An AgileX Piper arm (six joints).
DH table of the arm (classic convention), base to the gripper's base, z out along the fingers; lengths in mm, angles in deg. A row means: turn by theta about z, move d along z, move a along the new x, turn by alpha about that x. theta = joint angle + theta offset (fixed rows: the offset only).
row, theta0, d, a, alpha
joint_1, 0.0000, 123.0, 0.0, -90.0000
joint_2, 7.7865, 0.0, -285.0, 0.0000
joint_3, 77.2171, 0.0, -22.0, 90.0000
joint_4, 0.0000, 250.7, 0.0, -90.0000
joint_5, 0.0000, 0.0, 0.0, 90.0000
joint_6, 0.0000, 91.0, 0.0, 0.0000
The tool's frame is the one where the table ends.
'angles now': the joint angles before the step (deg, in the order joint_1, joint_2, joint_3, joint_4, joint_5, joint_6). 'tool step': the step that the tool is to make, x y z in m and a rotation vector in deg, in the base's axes. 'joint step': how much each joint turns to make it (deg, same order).
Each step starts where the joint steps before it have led.
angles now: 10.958 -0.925 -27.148 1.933 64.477 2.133
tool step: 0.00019 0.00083 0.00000 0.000 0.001 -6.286
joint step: -6.288 0.000 0.000 0.002 0.002 -0.002
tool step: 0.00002 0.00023 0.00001 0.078 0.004 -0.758
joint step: -0.804 0.000 -0.001 0.088 -0.001 0.005
